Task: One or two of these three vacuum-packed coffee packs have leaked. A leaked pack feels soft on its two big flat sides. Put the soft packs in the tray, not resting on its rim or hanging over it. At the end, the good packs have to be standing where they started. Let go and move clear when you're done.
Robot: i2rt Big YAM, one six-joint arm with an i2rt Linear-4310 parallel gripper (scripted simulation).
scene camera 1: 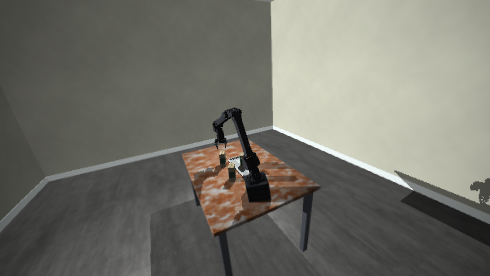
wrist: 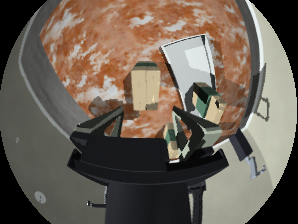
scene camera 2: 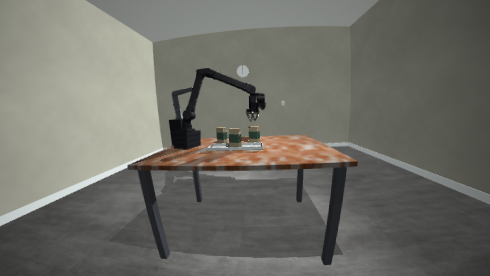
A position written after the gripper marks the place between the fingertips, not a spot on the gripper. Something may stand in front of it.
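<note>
White tray point(wrist: 191, 58), visible. Gripper point(wrist: 147, 109), visible too.
</note>
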